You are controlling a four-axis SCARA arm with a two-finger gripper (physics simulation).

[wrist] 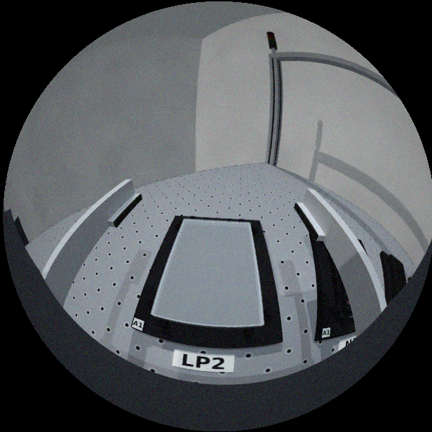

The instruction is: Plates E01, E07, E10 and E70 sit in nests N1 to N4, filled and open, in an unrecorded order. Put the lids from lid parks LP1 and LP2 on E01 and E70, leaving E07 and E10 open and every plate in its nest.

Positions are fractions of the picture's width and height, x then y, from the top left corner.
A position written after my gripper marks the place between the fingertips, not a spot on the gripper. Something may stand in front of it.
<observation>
I see my gripper (0.50, 0.44), a black nest N1 (0.75, 0.68) and a LP2 label (0.45, 0.83).
</observation>
